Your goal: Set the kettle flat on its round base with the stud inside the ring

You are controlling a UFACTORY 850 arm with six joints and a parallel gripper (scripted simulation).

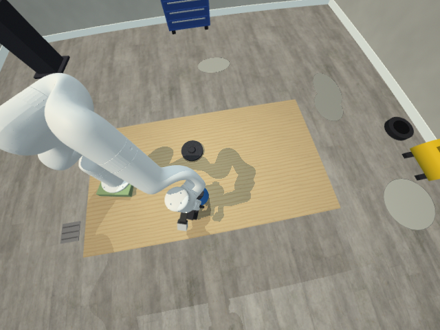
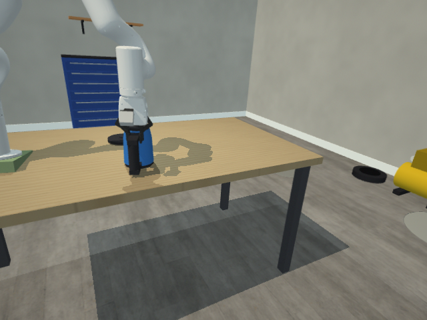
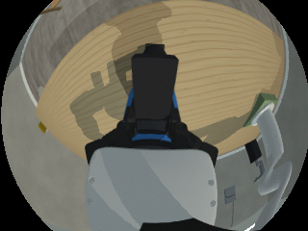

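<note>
The blue kettle is 1 cm ahead of my hand, 3 cm to the left of it and 5 cm below it. Also, from my hand: round black base: 4 cm behind, 38 cm to the left, 12 cm below.
</note>
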